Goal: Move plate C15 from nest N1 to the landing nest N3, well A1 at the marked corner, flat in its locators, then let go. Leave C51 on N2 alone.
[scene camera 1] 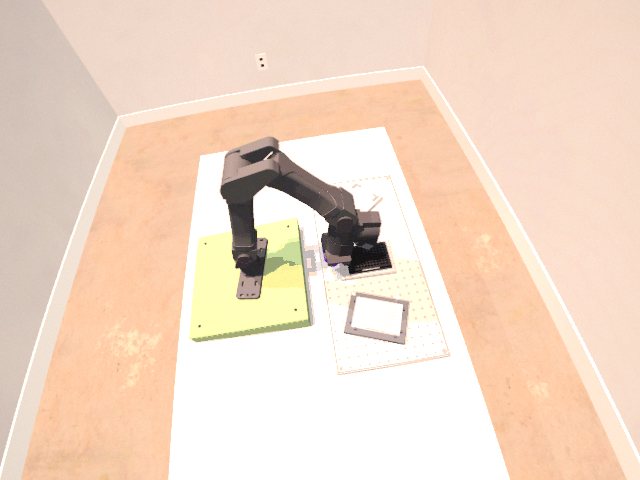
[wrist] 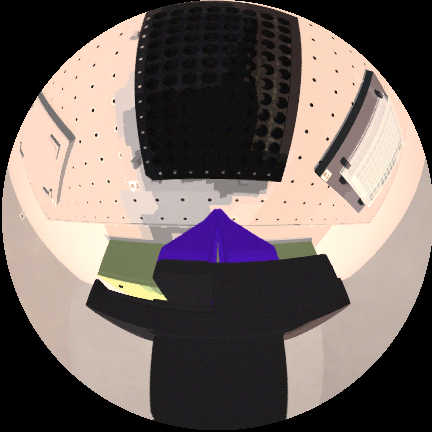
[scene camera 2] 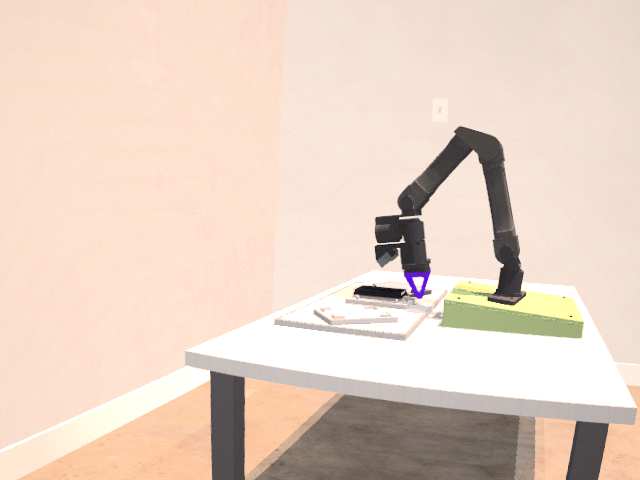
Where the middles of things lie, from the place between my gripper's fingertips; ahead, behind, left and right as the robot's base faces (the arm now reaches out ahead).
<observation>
Right now the black well plate (scene camera 1: 363, 260) is 10 cm ahead of my hand, 2 cm to the left of it and 1 cm above it.
</observation>
